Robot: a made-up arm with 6 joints.
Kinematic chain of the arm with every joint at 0, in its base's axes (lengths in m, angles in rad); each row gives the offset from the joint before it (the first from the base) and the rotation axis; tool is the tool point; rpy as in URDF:
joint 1: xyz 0 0 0.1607 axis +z
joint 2: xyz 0 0 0 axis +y
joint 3: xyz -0.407 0 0.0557 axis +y
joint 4: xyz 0.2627 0 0.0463 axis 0.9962 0 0.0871
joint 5: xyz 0 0 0 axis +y
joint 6: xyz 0.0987 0 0.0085 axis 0.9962 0 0.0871
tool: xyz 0 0 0 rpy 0 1.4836 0
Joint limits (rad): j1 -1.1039..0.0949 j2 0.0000..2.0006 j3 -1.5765..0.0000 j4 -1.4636..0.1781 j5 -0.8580..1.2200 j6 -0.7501..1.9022
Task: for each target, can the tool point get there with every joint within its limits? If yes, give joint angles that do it. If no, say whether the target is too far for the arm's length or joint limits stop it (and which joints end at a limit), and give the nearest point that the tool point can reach.
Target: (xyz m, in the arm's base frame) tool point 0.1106 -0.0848 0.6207
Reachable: yes | joints -0.8489 0.9037 -0.9735 -0.7793 -0.3994 1.1354
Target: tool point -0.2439 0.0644 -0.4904
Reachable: no: joint limits stop it (at a limit: joint 2, joint 3, joint 5) | nearest point -0.0990 0.0261 0.1729 | short by 0.680 m
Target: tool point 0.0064 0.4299 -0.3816
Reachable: no: joint limits stop it (at a limit: joint 1, joint 2, joint 3, joint 4, joint 5) | nearest point -0.0314 0.0990 0.1744 | short by 0.648 m
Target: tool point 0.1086 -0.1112 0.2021
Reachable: yes | joints -0.5799 1.6968 -0.1361 -1.2115 0.3688 1.2220
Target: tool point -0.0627 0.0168 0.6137
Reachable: yes | joints -0.2256 0.4549 -1.1033 0.0541 0.4425 -0.2463
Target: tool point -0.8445 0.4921 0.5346
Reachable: no: too far | nearest point -0.4626 0.2695 0.5365 | short by 0.442 m
